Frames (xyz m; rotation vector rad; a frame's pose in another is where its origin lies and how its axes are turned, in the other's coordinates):
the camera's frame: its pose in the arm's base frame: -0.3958 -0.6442 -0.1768 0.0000 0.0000 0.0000
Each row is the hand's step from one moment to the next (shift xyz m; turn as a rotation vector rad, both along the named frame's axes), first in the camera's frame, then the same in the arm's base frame.
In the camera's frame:
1: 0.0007 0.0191 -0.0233 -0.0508 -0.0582 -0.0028
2: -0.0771 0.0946 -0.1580 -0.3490 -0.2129 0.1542
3: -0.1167 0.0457 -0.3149 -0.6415 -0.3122 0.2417
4: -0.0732 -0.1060 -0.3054 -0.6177 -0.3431 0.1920
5: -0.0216 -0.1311 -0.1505 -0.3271 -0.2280 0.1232
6: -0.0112 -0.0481 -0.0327 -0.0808 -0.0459 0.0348
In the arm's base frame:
1: 0.0007 0.0191 -0.0233 -0.0508 -0.0582 -0.0028
2: -0.0771 0.0946 -0.1580 -0.3490 -0.2129 0.1542
3: -0.1167 0.0457 -0.3149 -0.6415 -0.3122 0.2417
4: -0.0732 -0.1060 -0.3054 -0.6177 -0.3431 0.1920
5: -0.0216 -0.1311 -0.1505 -0.3271 -0.2280 0.1232
6: -0.0112 -0.0481 -0.0327 -0.0808 -0.0459 0.0348

